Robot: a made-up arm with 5 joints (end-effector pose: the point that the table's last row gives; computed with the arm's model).
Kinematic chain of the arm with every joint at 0, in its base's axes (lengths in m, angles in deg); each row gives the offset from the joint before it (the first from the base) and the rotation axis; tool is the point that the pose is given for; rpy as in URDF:
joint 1: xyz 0 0 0.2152 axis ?
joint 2: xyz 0 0 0 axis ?
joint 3: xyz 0.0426 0 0.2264 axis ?
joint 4: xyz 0.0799 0 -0.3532 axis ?
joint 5: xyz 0.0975 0 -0.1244 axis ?
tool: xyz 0 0 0 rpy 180 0 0
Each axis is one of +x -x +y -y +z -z.
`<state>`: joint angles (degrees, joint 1 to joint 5).
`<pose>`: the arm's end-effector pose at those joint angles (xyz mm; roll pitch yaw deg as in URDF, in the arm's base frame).
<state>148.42 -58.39 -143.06 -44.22 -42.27</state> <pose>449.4 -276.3 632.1 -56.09 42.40 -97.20</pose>
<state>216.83 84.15 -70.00 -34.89 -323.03</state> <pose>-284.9 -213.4 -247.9 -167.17 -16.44 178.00</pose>
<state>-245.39 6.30 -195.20 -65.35 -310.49</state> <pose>88.5 -193.3 712.1 69.65 38.68 11.56</pose>
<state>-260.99 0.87 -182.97 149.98 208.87</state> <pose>-16.0 100.7 737.4 163.14 27.75 -114.05</pose>
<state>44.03 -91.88 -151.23 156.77 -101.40</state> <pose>-322.4 -311.7 428.2 93.73 11.38 134.77</pose>
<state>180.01 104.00 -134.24 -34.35 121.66</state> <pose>-610.5 -0.1 -111.1 -119.17 28.30 75.19</pose>
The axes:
joint 1: +z
joint 2: +y
joint 3: +y
joint 4: +y
joint 5: -z

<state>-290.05 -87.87 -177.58 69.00 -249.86</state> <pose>-244.0 -668.7 306.3 15.49 -5.60 -0.67</pose>
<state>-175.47 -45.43 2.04 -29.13 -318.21</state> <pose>-316.3 -25.1 258.3 -115.29 -45.33 113.11</pose>
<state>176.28 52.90 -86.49 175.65 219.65</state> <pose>-314.2 20.4 105.9 -26.45 -28.26 -137.30</pose>
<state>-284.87 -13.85 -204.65 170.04 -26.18</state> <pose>-35.3 -132.9 662.4 153.53 -42.20 111.68</pose>
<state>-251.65 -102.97 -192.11 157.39 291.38</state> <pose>158.9 -478.9 141.4 40.28 -14.21 -145.50</pose>
